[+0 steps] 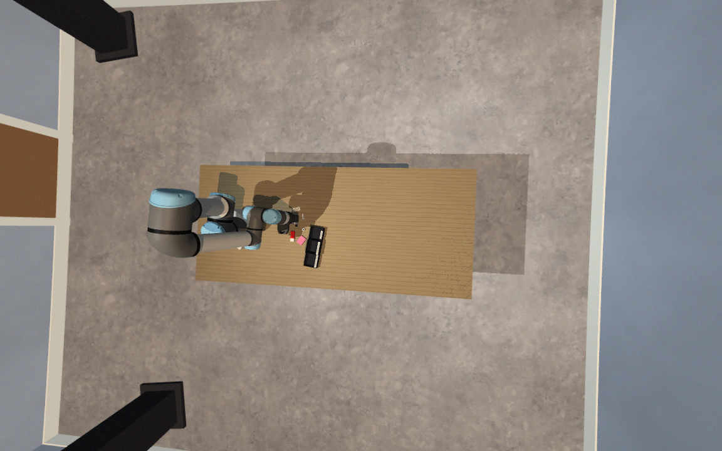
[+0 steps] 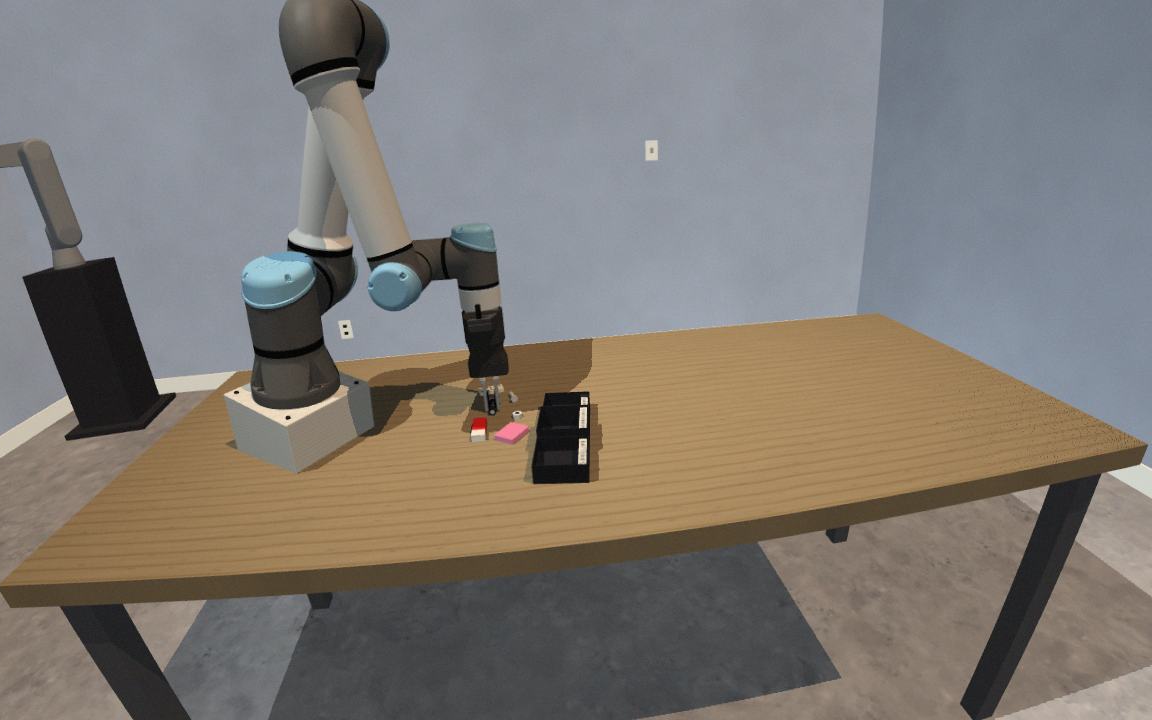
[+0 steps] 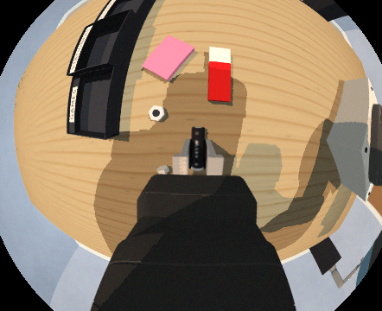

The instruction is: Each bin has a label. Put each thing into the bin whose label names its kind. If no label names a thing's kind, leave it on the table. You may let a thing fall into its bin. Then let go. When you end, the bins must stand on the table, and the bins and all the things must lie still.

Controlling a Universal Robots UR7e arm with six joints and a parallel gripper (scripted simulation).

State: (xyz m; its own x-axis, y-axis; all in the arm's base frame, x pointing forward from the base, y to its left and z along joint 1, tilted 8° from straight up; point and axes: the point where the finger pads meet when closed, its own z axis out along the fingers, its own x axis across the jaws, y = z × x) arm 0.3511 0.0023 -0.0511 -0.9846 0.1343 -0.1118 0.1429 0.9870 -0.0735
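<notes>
The screw lies 4 cm ahead of my hand, 3 cm to the left of it and 1 cm below it. Round my hand: black battery (1 cm below); white domino (1 cm ahead, 9 cm to the left, 2 cm below); hex nut (4 cm ahead, 5 cm to the right, 2 cm below).
</notes>
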